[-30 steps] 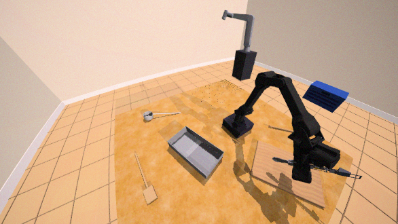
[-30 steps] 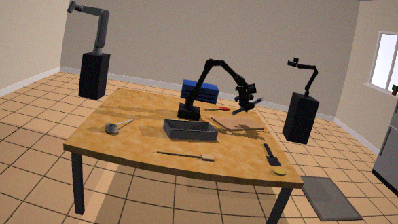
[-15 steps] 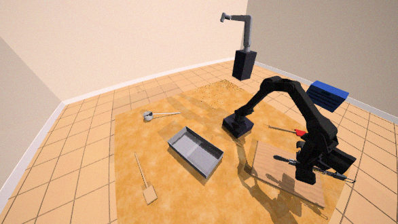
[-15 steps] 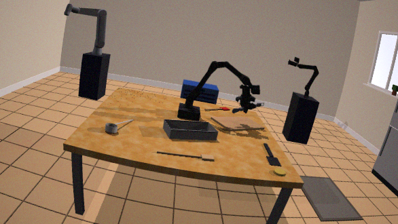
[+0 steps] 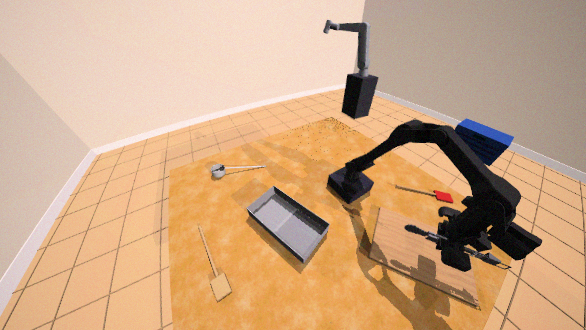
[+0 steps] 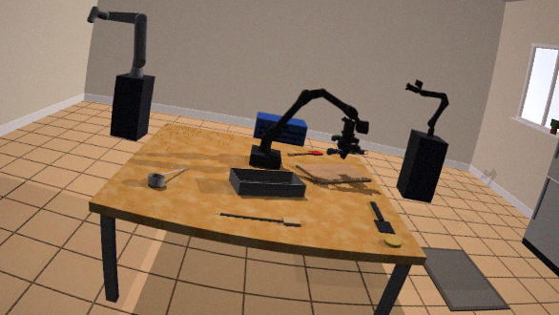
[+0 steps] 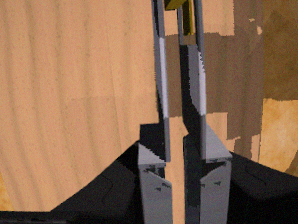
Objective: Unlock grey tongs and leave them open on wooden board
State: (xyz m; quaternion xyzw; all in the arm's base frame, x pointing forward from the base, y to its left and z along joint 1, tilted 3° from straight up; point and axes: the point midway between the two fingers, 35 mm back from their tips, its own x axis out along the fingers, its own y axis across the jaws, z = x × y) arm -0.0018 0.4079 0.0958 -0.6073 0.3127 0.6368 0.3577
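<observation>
The wooden board is 3 cm behind my gripper tip, 2 cm to the right of it and 10 cm below it. From my gripper tip the other things lie so: grey roasting tin: 38 cm ahead, 36 cm to the right, 7 cm below; then black spatula: 48 cm ahead, 16 cm to the left, 10 cm below; then red spatula: 32 cm behind, 16 cm to the right, 10 cm below.
</observation>
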